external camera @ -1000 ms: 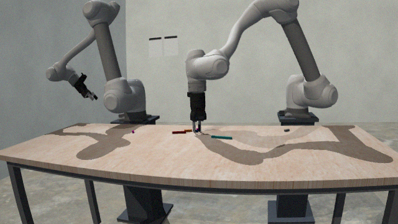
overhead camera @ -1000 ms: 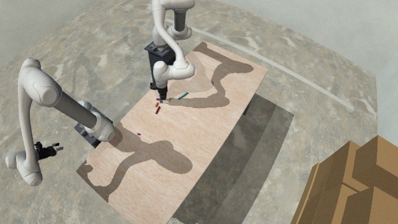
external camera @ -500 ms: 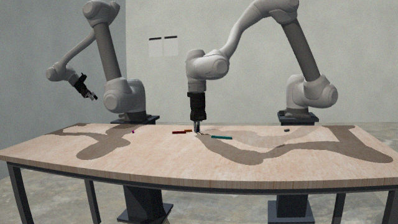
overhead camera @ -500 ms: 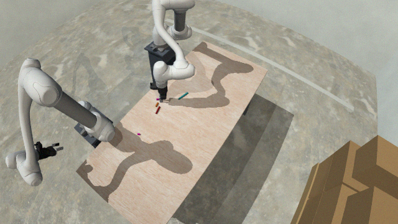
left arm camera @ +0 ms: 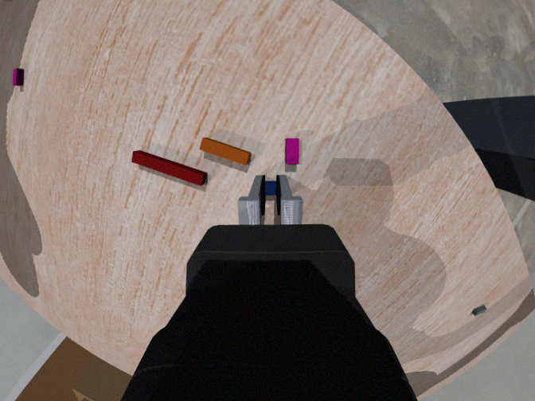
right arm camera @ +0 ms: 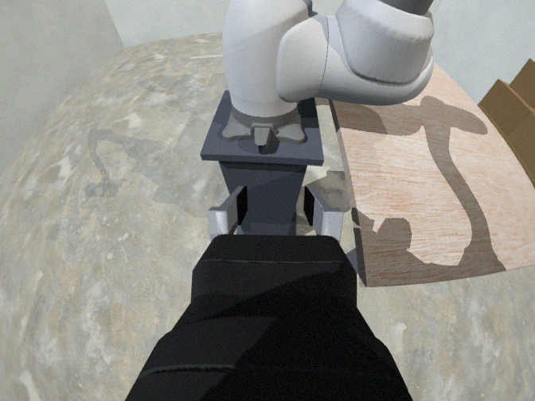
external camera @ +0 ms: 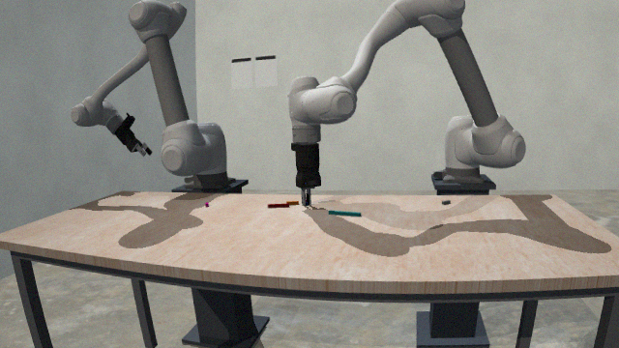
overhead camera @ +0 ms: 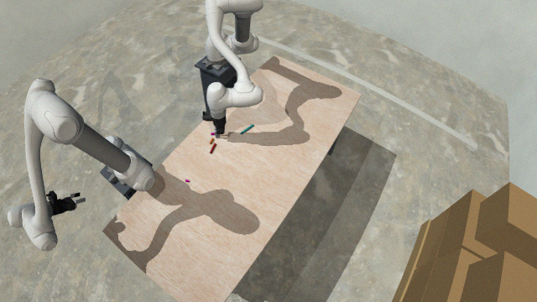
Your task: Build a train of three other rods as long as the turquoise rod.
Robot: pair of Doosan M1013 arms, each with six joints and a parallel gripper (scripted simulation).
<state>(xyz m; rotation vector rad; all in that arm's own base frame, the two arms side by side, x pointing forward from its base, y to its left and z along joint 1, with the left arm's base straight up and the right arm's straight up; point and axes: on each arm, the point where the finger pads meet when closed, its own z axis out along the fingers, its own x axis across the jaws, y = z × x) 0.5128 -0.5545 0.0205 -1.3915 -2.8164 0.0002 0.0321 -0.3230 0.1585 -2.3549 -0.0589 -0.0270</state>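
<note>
Right now my left hand is 10 mm past the orange rod, 50 mm to the left of it and 20 mm above it. From my left hand the other things lie so: turquoise rod (140 mm ahead, 130 mm to the left, 20 mm below); then red rod (20 mm ahead, 90 mm to the right, 20 mm below); then blue rod (20 mm below).
</note>
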